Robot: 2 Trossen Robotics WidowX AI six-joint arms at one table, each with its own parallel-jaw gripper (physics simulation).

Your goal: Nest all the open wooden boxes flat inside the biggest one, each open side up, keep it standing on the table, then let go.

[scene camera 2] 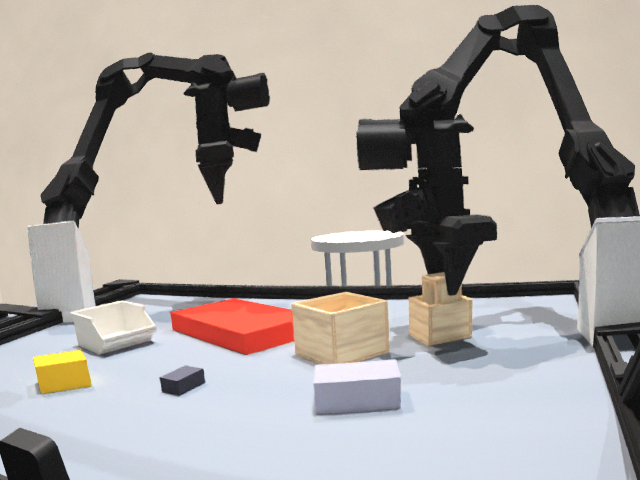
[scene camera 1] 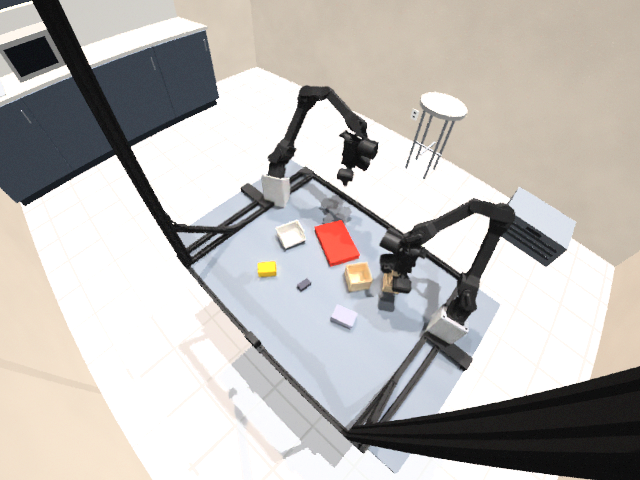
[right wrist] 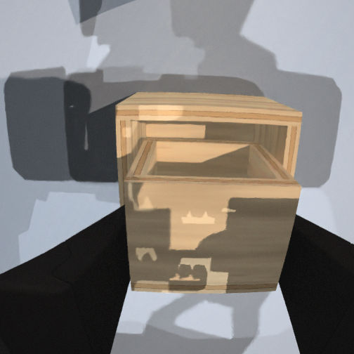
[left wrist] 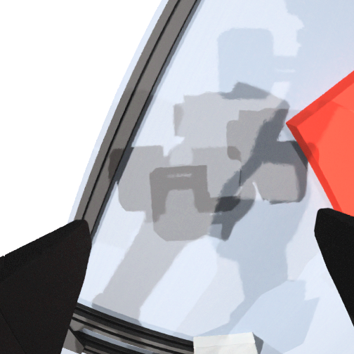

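Seen in the pictures: left gripper, fingertip midpoint: [scene camera 2: 219,203]; right gripper, fingertip midpoint: [scene camera 2: 444,291] [scene camera 1: 395,278]; left arm's base, link origin: [scene camera 2: 58,238] [scene camera 1: 275,176]; right arm's base, link origin: [scene camera 2: 619,235] [scene camera 1: 455,317].
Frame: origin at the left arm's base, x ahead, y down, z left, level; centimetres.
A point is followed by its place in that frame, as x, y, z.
The biggest open wooden box [scene camera 1: 358,286] {46.0, 11.0, -34.6} [scene camera 2: 361,333] {46.7, 11.1, -34.2} stands open side up on the table, empty as far as its inside shows. A medium wooden box [scene camera 1: 388,290] {57.6, 13.0, -31.7} [scene camera 2: 442,324] {57.5, 12.0, -31.8} [right wrist: 210,103] stands open side up to its right. My right gripper [scene camera 1: 393,279] {58.8, 8.7, -28.5} [scene camera 2: 443,283] {58.8, 8.7, -28.5} [right wrist: 204,218] is shut on the small wooden box [scene camera 2: 433,290] {57.9, 8.7, -26.9} [right wrist: 210,240], which is upright at the medium box's opening. Its top sticks up above the medium box's rim; its lower part is hidden in scene camera 2. My left gripper [scene camera 2: 219,200] {30.6, -3.0, 4.7} [left wrist: 205,228] is open, high above the table.
A red slab [scene camera 1: 337,242] {33.4, 11.7, -17.1} [scene camera 2: 232,322] {31.9, 11.8, -20.9} [left wrist: 332,140] lies left of the biggest box. A lavender block [scene camera 1: 344,316] {43.9, 11.2, -47.5} [scene camera 2: 356,387] {43.3, 11.9, -49.5} lies in front of it. Farther left are a white bin [scene camera 1: 291,240] {14.5, 13.8, -20.7} [scene camera 2: 124,338] {16.4, 12.6, -23.5}, a yellow block [scene camera 1: 267,269] {11.2, 11.2, -38.1} [scene camera 2: 63,372] {11.5, 12.3, -39.2} and a small dark block [scene camera 1: 303,284] {26.0, 12.8, -39.1} [scene camera 2: 181,380] {26.3, 12.9, -40.9}.
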